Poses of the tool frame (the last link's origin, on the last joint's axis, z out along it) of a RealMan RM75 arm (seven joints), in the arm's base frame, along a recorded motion.
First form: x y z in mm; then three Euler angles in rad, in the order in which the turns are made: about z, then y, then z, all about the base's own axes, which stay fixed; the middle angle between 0 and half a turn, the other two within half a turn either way.
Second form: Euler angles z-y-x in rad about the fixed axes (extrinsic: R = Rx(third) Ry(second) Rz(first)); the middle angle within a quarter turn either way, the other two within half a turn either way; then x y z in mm. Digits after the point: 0 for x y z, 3 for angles.
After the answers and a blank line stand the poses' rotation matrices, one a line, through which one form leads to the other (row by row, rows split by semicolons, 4 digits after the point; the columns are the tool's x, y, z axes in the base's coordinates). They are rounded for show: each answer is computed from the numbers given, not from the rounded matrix.
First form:
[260 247 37 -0.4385 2.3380 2.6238]
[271 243 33 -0.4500 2.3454 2.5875]
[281 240 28 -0.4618 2.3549 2.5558]
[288 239 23 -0.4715 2.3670 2.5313]
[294 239 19 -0.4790 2.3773 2.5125]
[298 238 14 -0.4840 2.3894 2.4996]
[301 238 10 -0.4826 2.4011 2.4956]
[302 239 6 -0.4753 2.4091 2.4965]
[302 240 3 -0.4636 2.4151 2.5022]
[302 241 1 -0.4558 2.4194 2.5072]
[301 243 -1 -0.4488 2.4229 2.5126]
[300 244 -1 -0.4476 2.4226 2.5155]
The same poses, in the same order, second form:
[0.249 -0.676 -2.667 260 247 37]
[0.274 -0.653 -2.648 271 243 33]
[0.292 -0.631 -2.635 281 240 28]
[0.303 -0.610 -2.630 288 239 23]
[0.310 -0.594 -2.628 294 239 19]
[0.313 -0.579 -2.631 298 238 14]
[0.313 -0.569 -2.639 301 238 10]
[0.316 -0.564 -2.646 302 239 6]
[0.319 -0.562 -2.654 302 240 3]
[0.320 -0.561 -2.660 302 241 1]
[0.320 -0.561 -2.666 301 243 -1]
[0.318 -0.563 -2.668 300 244 -1]

0.7562 -0.1921 -0.6255; 0.0579 -0.9326 0.3563; -0.6517 -0.3056 -0.6941
0.7644 -0.2151 -0.6078; 0.0385 -0.9258 0.3761; -0.6435 -0.3109 -0.6994
0.7731 -0.2328 -0.5900; 0.0217 -0.9199 0.3914; -0.6339 -0.3155 -0.7062
0.7821 -0.2445 -0.5732; 0.0073 -0.9161 0.4008; -0.6231 -0.3177 -0.7147
0.7892 -0.2532 -0.5595; -0.0043 -0.9133 0.4072; -0.6141 -0.3189 -0.7219
0.7963 -0.2579 -0.5472; -0.0143 -0.9124 0.4091; -0.6048 -0.3179 -0.7302
0.8015 -0.2597 -0.5387; -0.0230 -0.9135 0.4061; -0.5976 -0.3131 -0.7381
0.8034 -0.2628 -0.5343; -0.0319 -0.9150 0.4021; -0.5946 -0.3060 -0.7435
0.8034 -0.2655 -0.5330; -0.0401 -0.9172 0.3964; -0.5941 -0.2970 -0.7475
0.8036 -0.2662 -0.5324; -0.0448 -0.9190 0.3918; -0.5935 -0.2910 -0.7504
0.8036 -0.2660 -0.5324; -0.0481 -0.9207 0.3874; -0.5932 -0.2857 -0.7527
0.8033 -0.2644 -0.5337; -0.0468 -0.9213 0.3859; -0.5937 -0.2851 -0.7525

